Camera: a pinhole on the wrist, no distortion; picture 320 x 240 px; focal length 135.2 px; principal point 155.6 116.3 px. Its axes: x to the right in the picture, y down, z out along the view. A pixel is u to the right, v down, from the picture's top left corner.
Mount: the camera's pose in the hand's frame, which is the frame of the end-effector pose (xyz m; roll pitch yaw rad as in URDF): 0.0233 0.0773 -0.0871 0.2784 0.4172 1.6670
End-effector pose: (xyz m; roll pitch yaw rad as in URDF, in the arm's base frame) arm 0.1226 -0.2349 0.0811 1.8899 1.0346 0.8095
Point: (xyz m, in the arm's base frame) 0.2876 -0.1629 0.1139
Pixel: 197.1 111.9
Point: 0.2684 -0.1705 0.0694
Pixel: 158.0 83.6
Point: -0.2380 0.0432 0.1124
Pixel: behind the camera
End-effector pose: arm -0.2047 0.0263 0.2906 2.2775 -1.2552 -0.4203
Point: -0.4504 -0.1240 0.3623
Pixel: 236.1 145.6
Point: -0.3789 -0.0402 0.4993
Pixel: 246.4 17.0
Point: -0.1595 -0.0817 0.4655
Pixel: 55.4 16.3
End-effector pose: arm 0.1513 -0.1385 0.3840 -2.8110 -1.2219 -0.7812
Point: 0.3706 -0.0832 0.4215
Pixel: outside the picture
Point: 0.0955 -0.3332 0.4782
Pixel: 208.8 48.9
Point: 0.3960 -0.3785 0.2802
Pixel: 107.4 155.0
